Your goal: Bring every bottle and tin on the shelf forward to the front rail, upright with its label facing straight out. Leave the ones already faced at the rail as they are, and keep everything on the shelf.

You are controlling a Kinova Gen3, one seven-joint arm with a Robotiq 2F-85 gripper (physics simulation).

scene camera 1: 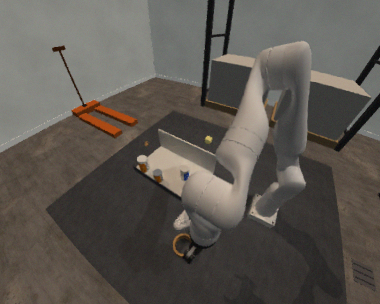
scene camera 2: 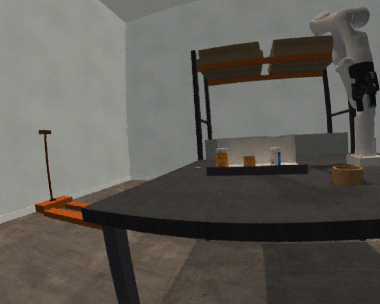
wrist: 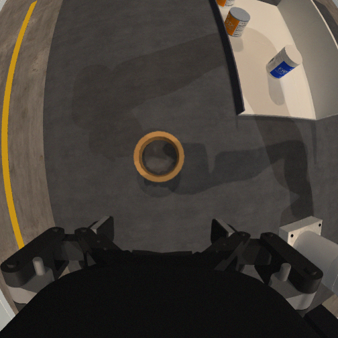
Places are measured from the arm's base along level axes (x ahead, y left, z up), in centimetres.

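Pixels of known places: gripper, fingertip midpoint: (scene camera 2: 365, 109); arm's base, origin of the base link: (scene camera 1: 263, 208) (scene camera 2: 364, 155).
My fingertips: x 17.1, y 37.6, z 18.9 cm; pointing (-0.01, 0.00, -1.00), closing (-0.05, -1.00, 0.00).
Observation:
Ahead of a thing's pixels: the offset from my fingertips to its top centre.
A tall orange bottle with a white lid {dx +55.0, dy -19.4, dz -11.3 cm} (scene camera 1: 143, 164) (scene camera 2: 222, 158) stands upright near the front rail {dx +39.2, dy -16.6, dz -19.6 cm} (scene camera 2: 257, 170) at one end of the white shelf (wrist: 255, 55). A short orange tin with a grey lid {dx +42.4, dy -19.7, dz -15.2 cm} (scene camera 1: 158, 176) (scene camera 2: 249, 161) (wrist: 237, 23) stands upright beside it, close to the rail. A white bottle with a blue label {dx +30.3, dy -30.3, dz -12.6 cm} (scene camera 1: 185, 173) (scene camera 2: 275, 156) (wrist: 284, 62) stands upright, set back from the rail; in the scene camera 2 view its blue part shows at the right side. My gripper (scene camera 1: 190, 254) (scene camera 2: 366, 106) (wrist: 162, 229) is open and empty, above the table, away from the shelf.
An orange-brown ring {dx +7.0, dy +0.6, dz -18.6 cm} (scene camera 1: 175, 245) (scene camera 2: 347, 177) (wrist: 138, 156) lies on the dark table beyond the shelf's end. A yellow block {dx +37.3, dy -70.7, dz -19.8 cm} (scene camera 1: 208, 140) is behind the shelf's back panel. A small orange piece {dx +74.8, dy -38.0, dz -22.8 cm} (scene camera 1: 146, 143) (scene camera 2: 198, 168) lies beside the shelf. The arm's base (scene camera 1: 262, 216) stands on the table.

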